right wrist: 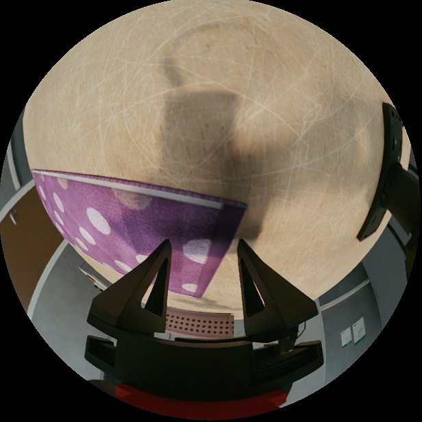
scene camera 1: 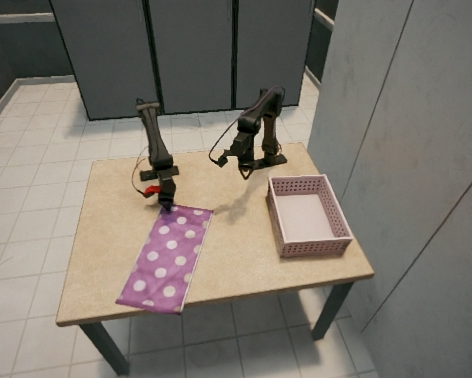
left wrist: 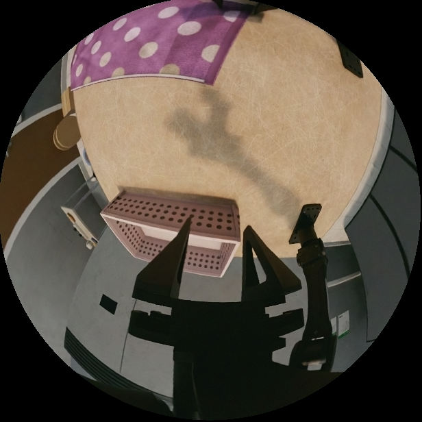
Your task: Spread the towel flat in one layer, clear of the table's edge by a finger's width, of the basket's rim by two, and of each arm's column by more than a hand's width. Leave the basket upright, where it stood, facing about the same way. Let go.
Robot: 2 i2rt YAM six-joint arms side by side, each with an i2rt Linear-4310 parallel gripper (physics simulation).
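The purple towel with white dots point(scene camera 1: 171, 244) point(left wrist: 148, 50) point(right wrist: 98, 220) lies as a long strip on the left part of the table. Its near right corner reaches past the front edge. A pale line runs along its long right side, and in the right wrist view another along its left side; I cannot tell how many layers it has. The pink basket point(scene camera 1: 316, 248) point(left wrist: 150, 206) point(right wrist: 200, 324) stands upright at the right. My right gripper point(scene camera 1: 167, 208) point(right wrist: 203, 244) is open, at the towel's far left corner; contact is unclear. My left gripper point(scene camera 1: 245, 175) point(left wrist: 218, 225) is open, raised away from the towel.
The wooden table point(scene camera 1: 240, 260) point(left wrist: 300, 125) point(right wrist: 100, 100) bears both arms at its far side. The left arm's column point(scene camera 1: 270, 135) stands behind the basket. The right arm's base plate point(scene camera 1: 148, 175) point(left wrist: 350, 60) point(right wrist: 377, 210) lies beyond the towel's far end. Grey cabinets point(scene camera 1: 190, 60) stand behind.
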